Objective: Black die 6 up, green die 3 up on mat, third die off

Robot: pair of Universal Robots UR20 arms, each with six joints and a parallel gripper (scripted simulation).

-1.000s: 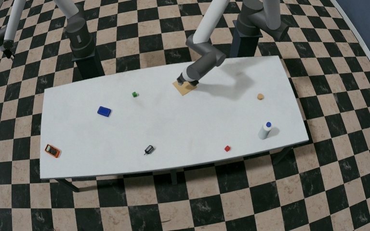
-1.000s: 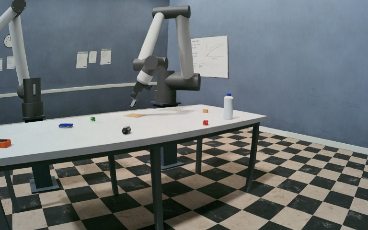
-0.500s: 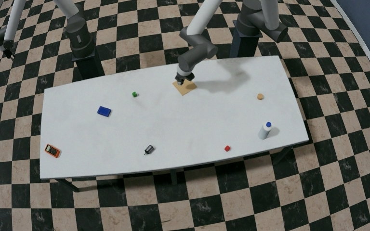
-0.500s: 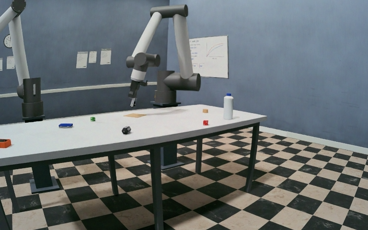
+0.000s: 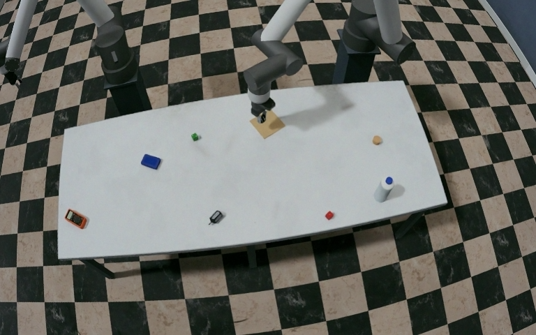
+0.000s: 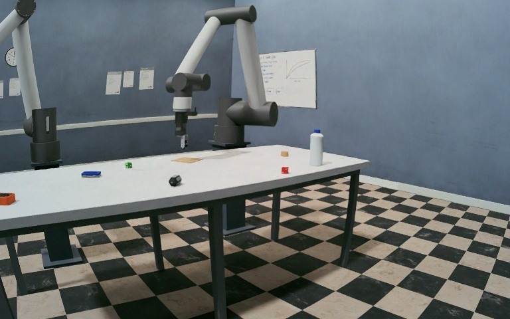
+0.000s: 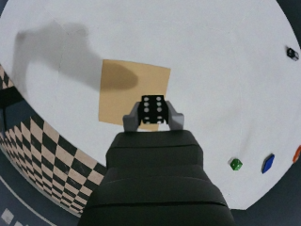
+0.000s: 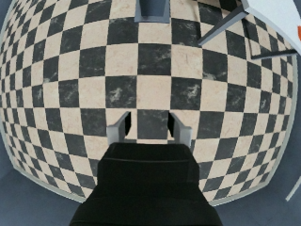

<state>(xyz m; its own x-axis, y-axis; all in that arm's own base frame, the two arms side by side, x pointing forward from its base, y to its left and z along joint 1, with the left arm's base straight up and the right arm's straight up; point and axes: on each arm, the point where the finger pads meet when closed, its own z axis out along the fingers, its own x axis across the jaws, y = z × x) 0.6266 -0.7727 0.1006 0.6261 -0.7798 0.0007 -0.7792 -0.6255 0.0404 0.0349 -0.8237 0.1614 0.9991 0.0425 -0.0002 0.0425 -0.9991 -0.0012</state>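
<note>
The black die is 1 cm below my left hand. From my left hand the other things lie so: tan mat: 10 cm below, 3 cm to the left, 3 cm behind; red die: 54 cm ahead, 25 cm to the left, 9 cm below; green die: 36 cm to the right, 9 cm below.
</note>
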